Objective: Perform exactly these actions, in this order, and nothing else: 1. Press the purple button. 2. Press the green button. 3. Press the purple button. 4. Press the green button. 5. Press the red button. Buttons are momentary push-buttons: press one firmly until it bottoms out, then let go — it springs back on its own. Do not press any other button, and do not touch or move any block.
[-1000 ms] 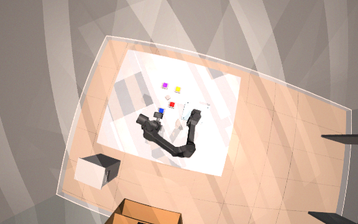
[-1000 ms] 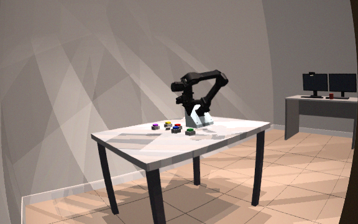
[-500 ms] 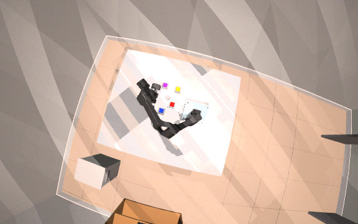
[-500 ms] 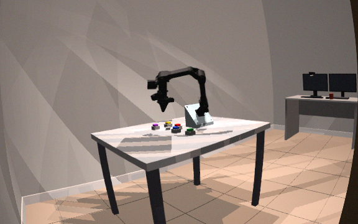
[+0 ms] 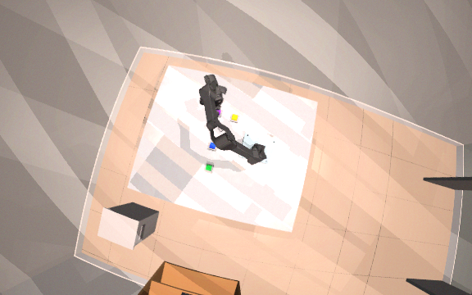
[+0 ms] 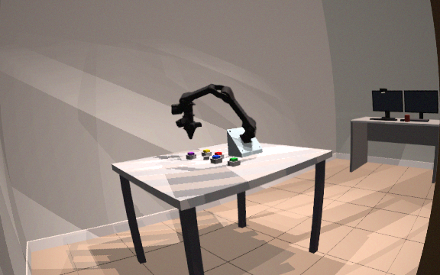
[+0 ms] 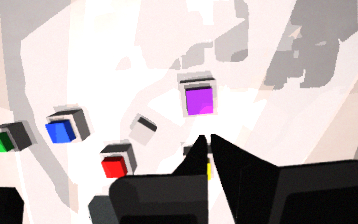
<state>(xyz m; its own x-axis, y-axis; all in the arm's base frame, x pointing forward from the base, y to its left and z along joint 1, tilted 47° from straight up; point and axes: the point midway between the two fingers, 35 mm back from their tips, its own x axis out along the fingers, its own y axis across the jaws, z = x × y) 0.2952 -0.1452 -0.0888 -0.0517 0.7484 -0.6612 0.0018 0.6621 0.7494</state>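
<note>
My gripper tip is 90 mm above the purple button and 10 mm short of it. Round my gripper tip: red button (140 mm to the left, 100 mm behind, 90 mm below); small grey block (110 mm below, 90 mm to the left, 40 mm behind); yellow button (110 mm behind, 90 mm below).
</note>
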